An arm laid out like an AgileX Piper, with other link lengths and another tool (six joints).
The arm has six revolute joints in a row. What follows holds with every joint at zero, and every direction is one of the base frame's. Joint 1 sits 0.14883 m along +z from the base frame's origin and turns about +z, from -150.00 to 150.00 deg. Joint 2 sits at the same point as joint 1 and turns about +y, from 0.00 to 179.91 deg. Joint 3 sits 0.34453 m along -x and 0.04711 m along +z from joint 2 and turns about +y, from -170.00 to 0.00 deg. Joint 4 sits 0.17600 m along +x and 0.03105 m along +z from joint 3 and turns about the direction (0.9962, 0, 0.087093), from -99.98 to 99.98 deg. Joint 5 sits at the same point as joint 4 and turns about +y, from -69.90 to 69.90 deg. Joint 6 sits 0.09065 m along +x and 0.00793 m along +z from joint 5 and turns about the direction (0.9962, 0, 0.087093), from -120.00 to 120.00 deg. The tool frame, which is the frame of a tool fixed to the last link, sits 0.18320 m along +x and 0.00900 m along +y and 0.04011 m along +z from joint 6; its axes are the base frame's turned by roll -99.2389, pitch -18.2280 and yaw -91.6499 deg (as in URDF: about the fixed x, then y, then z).
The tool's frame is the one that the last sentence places.
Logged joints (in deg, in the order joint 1, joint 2, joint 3, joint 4, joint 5, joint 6), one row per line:
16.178 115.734 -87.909 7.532 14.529 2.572
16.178 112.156 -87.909 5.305 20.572 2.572
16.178 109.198 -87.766 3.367 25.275 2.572
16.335 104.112 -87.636 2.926 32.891 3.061
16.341 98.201 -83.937 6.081 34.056 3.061
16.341 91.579 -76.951 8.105 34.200 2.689
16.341 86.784 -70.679 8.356 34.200 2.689
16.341 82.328 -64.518 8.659 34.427 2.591
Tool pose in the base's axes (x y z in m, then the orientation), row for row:
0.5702 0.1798 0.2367 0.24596 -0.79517 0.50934 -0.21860
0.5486 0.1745 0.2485 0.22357 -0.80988 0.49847 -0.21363
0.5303 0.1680 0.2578 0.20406 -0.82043 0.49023 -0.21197
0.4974 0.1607 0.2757 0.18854 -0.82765 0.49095 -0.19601
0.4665 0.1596 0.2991 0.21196 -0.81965 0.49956 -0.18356
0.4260 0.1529 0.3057 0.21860 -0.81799 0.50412 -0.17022
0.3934 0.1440 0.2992 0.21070 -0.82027 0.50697 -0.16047
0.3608 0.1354 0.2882 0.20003 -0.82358 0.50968 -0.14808
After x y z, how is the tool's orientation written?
As a quaternion, w x y z.
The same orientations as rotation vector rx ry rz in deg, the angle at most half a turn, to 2 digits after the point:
-124.30 79.62 -34.17
-128.10 78.84 -33.79
-131.12 78.35 -33.88
-133.38 79.12 -31.59
-130.44 79.50 -29.21
-129.72 79.94 -26.99
-130.63 80.73 -25.55
-131.90 81.63 -23.72

